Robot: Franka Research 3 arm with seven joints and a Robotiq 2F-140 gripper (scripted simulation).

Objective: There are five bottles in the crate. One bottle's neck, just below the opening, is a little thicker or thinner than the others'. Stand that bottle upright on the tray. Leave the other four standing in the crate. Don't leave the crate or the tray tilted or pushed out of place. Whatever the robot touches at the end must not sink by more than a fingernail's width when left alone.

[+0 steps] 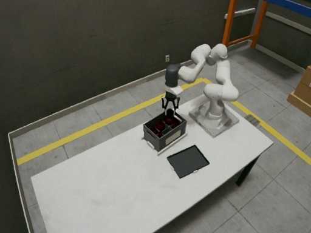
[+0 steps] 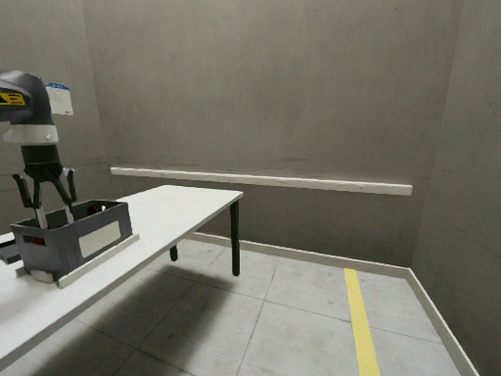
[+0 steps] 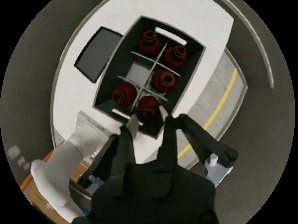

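Right now the dark grey crate is 110 mm below my hand, 90 mm ahead of it and 60 mm to the left of it. From my hand the other things lie so: flat black tray 340 mm to the left, 180 mm below, 80 mm ahead.
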